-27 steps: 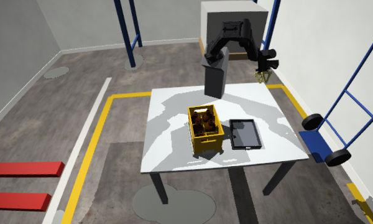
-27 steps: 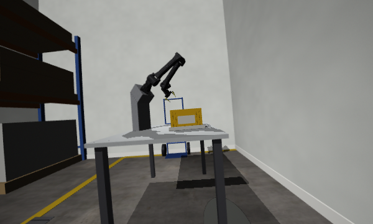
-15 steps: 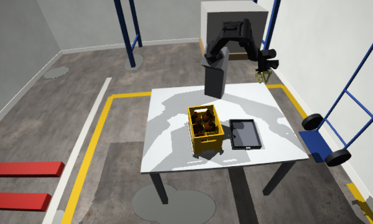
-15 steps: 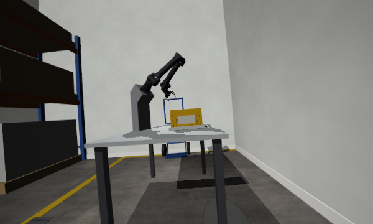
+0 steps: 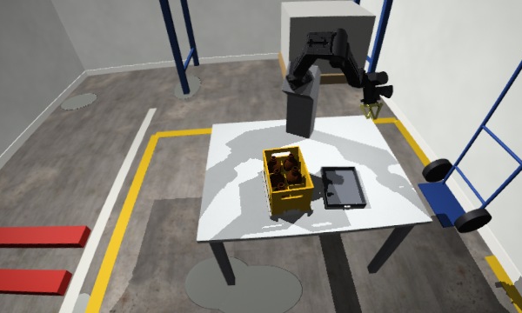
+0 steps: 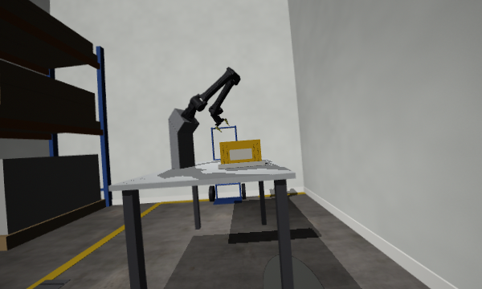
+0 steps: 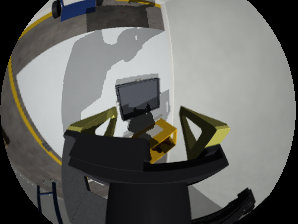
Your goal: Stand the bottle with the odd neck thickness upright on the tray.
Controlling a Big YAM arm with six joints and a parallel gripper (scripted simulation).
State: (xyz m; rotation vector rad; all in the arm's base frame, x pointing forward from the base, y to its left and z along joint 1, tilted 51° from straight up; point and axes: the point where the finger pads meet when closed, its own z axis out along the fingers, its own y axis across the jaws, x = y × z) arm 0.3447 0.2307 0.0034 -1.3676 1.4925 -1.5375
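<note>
The crate is 45 cm to the right of my hand, 24 cm below it and 4 cm behind it. The rest, counted from my hand: dark tray 31 cm below, 18 cm to the right, 8 cm ahead; brown bottle 37 cm to the right, 24 cm below, 11 cm behind.
</note>
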